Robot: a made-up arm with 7 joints.
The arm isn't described. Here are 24 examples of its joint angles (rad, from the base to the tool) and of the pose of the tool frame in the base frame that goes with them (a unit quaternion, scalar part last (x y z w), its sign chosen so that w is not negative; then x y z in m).
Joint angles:
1: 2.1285 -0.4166 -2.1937 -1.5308 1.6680 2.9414 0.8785
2: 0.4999 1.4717 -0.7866 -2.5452 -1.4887 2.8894 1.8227
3: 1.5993 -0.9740 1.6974 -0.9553 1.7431 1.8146 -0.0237
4: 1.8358 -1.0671 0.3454 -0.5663 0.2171 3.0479 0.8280
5: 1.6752 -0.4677 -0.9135 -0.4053 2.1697 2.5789 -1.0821
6: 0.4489 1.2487 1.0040 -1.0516 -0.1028 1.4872 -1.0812
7: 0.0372 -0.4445 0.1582 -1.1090 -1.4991 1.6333 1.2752
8: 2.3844 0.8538 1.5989 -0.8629 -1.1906 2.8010 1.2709
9: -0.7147 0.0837 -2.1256 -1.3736 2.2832 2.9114 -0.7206
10: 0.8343 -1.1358 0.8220 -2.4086 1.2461 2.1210 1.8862
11: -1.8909 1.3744 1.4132 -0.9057 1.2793 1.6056 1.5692
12: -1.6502 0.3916 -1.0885 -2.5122 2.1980 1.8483 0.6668
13: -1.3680 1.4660 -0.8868 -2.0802 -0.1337 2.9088 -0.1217
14: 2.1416 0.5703 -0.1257 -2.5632 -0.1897 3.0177 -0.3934
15: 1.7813 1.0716 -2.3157 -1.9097 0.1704 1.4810 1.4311
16: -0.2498 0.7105 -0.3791 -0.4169 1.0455 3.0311 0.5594
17: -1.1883 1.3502 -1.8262 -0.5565 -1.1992 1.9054 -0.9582
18: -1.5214 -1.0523 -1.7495 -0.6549 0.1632 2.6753 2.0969
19: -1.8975 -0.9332 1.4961 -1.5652 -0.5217 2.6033 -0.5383
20: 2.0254 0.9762 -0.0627 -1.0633 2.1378 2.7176 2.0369
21: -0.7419 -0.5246 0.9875 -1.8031 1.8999 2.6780 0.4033
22: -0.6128 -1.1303 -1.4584 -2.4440 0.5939 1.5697 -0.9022
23: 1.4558 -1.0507 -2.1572 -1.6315 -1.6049 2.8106 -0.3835
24: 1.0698 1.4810 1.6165 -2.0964 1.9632 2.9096 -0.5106
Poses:
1: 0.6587 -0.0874 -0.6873 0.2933 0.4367 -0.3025 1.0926
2: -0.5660 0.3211 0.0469 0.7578 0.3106 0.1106 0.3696
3: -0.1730 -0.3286 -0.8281 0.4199 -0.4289 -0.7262 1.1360
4: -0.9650 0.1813 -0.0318 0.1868 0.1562 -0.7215 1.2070
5: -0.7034 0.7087 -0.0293 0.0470 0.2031 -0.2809 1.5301
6: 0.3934 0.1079 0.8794 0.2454 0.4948 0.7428 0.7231
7: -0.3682 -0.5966 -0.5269 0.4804 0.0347 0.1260 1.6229
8: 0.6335 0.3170 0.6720 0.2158 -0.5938 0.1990 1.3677
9: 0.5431 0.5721 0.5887 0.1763 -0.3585 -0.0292 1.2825
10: 0.2897 0.2466 -0.1311 0.9154 -0.2928 0.1270 1.0741
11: 0.9569 0.1288 -0.2130 0.1497 0.1426 -0.8825 0.8219
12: -0.3543 0.5067 0.5700 0.5410 -0.3164 -0.1979 0.7836
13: -0.0172 0.5424 -0.4581 0.7040 -0.1837 -0.5915 0.4110
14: -0.1035 -0.0294 0.9896 0.0957 -0.3534 0.4583 0.7965
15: -0.2429 -0.1748 -0.7480 0.5924 0.2821 0.2657 1.1425
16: 0.2450 -0.7535 -0.3748 0.4815 0.5265 -0.2328 1.3241
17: -0.0998 0.9905 0.0276 0.0910 0.0877 -0.9072 0.8903
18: 0.1857 0.7447 -0.0173 0.6408 -0.1874 0.8372 1.1371
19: -0.7473 0.0129 0.4356 0.5017 0.6128 0.4340 1.0684
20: -0.0079 0.6662 -0.5224 0.5323 -0.3056 0.7415 0.7333
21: 0.6070 -0.2884 -0.2888 0.6819 0.2368 0.2168 1.2548
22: 0.2701 -0.6906 -0.1659 0.6501 -0.3337 -0.1699 0.9031
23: -0.3892 -0.1793 0.3561 0.8304 0.3319 -0.5346 0.9220
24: 0.1837 0.7556 0.2012 0.5957 -0.1687 0.5221 0.6149
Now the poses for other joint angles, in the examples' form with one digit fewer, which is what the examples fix.
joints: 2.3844 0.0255 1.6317 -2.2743 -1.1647 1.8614 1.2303
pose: -0.250 0.480 -0.810 0.223 -0.309 -0.358 0.997
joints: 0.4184 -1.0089 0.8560 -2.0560 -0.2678 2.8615 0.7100
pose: 0.098 -0.732 0.427 0.522 -0.490 0.254 1.226
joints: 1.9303 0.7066 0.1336 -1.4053 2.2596 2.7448 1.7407
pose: -0.005 0.665 -0.505 0.551 -0.281 0.642 0.817
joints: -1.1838 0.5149 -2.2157 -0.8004 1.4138 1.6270 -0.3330
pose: -0.508 -0.160 -0.687 0.494 -0.181 -0.367 1.554
